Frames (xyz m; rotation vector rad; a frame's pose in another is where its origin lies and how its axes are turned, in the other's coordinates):
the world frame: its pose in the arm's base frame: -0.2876 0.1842 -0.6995 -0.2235 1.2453 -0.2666
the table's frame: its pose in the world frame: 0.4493 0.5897 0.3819 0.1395 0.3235 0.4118
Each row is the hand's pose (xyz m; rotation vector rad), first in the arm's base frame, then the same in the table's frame.
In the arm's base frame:
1: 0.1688 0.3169 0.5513 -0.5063 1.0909 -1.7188
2: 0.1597 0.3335 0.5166 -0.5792 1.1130 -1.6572
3: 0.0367 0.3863 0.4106 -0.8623 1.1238 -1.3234
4: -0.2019 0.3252 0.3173 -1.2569 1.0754 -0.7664
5: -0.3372 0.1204 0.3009 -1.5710 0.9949 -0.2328
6: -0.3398 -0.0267 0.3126 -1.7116 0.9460 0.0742
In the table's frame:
1: -1.7448 -0.1065 -0.0320 0.6698 -0.2210 -1.5494
2: -1.7087 -0.0955 -0.0437 0.5792 -0.2122 -1.5572
3: -1.6003 -0.0738 -0.1738 0.1655 -0.2532 -1.5353
4: -1.5195 -0.1798 -0.4009 -0.4810 -0.3015 -1.4424
5: -1.5286 -0.4030 -0.5039 -1.0635 -0.2933 -1.3013
6: -1.5564 -0.5466 -0.4843 -1.3712 -0.2616 -1.1882

